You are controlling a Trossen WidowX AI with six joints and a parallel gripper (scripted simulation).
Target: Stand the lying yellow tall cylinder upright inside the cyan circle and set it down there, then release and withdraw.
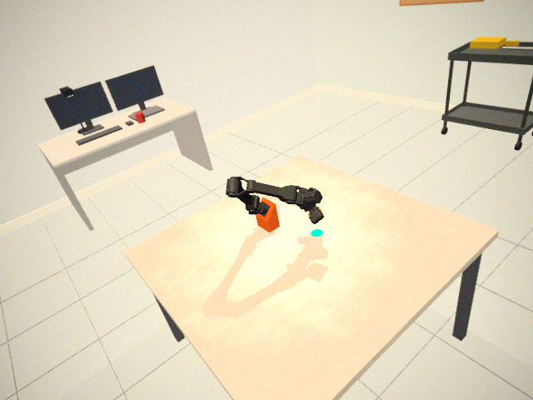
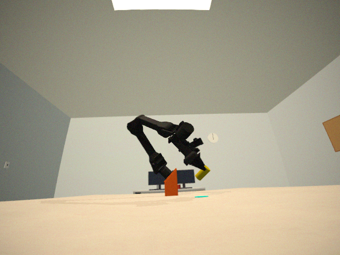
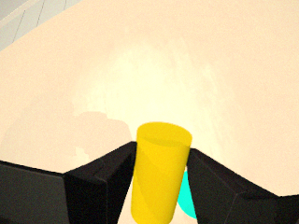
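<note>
My gripper tip is 10 mm short of the cyan circle, 30 mm to the left of it and 110 mm above it. Also, from my gripper tip: yellow cylinder (10 mm behind, 10 mm to the right, 20 mm below).
</note>
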